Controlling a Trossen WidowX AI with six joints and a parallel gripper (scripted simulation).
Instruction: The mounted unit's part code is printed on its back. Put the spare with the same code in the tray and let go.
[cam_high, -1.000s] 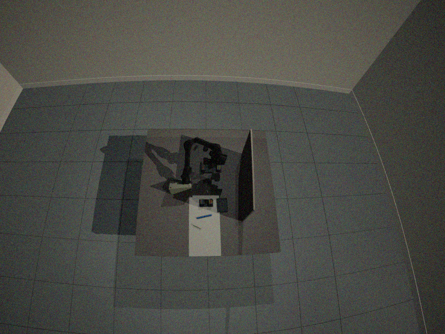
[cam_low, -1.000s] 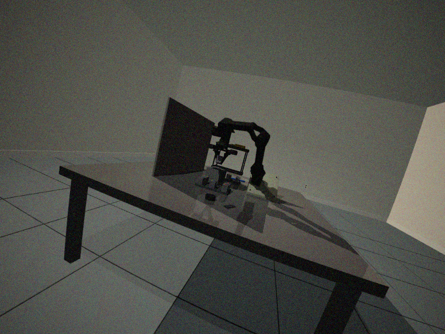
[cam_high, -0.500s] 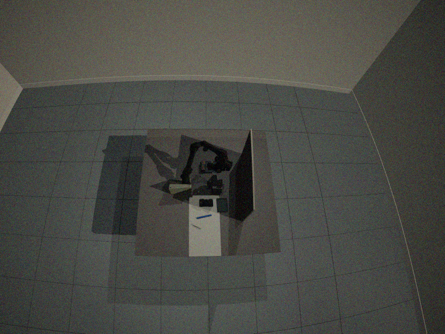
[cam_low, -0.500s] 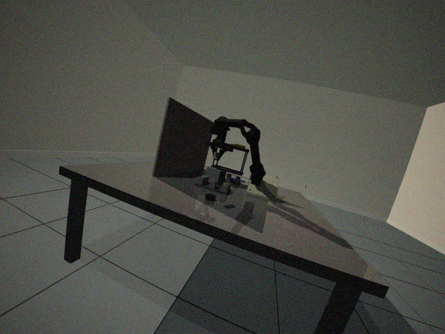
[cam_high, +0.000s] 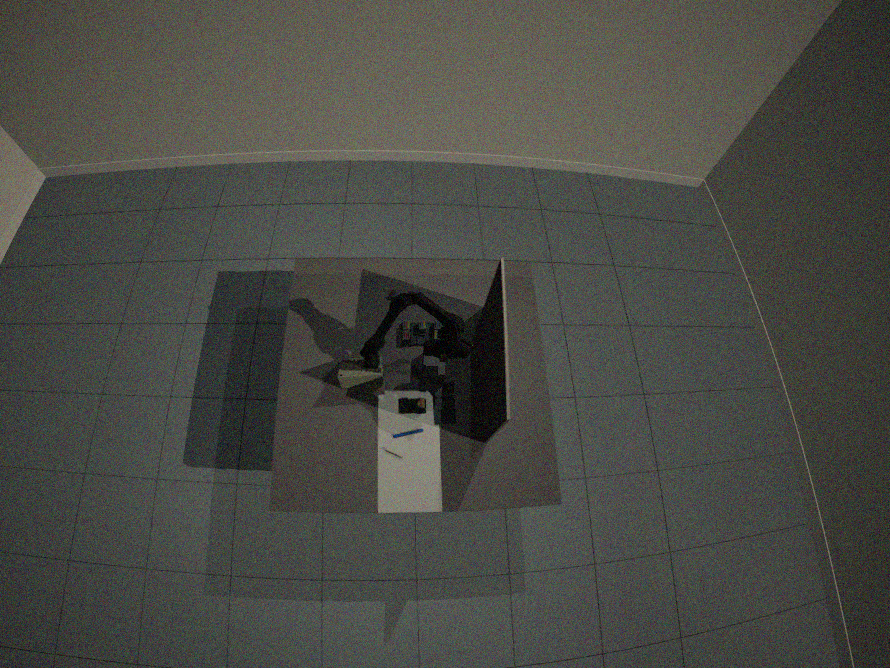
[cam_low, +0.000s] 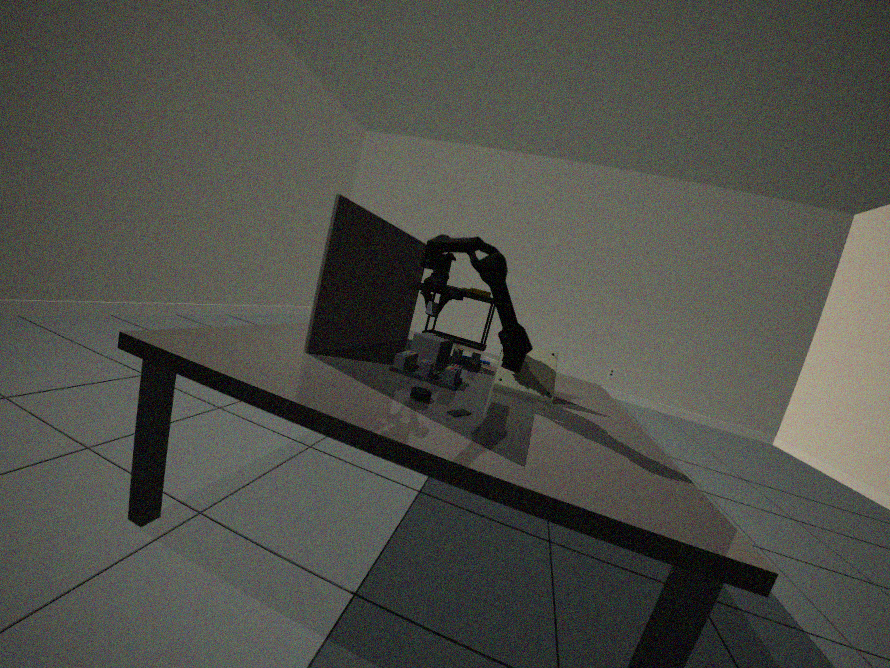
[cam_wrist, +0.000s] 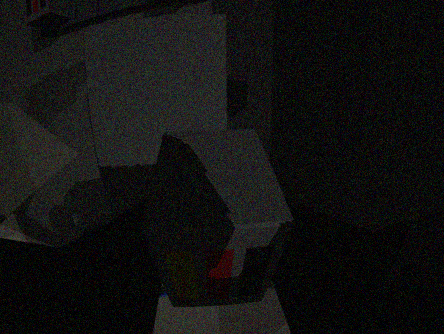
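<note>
Right now my gripper tip is 190 mm to the left of the dark tray, 170 mm above it and 10 mm short of it. Also, from my gripper tip: tall upright panel: 220 mm ahead, 50 mm above; then blue pen: 300 mm to the right, 170 mm below, 160 mm behind; then dark boxy spare: 30 mm above.
</note>
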